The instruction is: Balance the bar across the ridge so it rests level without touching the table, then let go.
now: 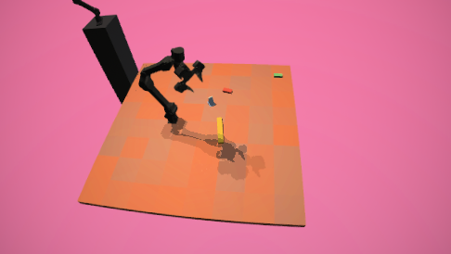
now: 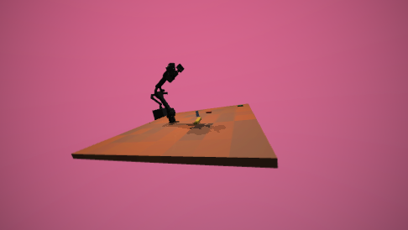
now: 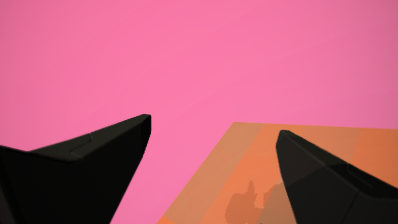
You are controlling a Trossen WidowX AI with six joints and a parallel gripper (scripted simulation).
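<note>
My gripper tip is 46 cm above the yellow bar, 9 cm to the right of it and 7 cm short of it. The rest, counted from my gripper tip: small red block: 46 cm to the left, 46 cm below, 8 cm ahead; then green block: 66 cm to the left, 46 cm below, 46 cm ahead.
</note>
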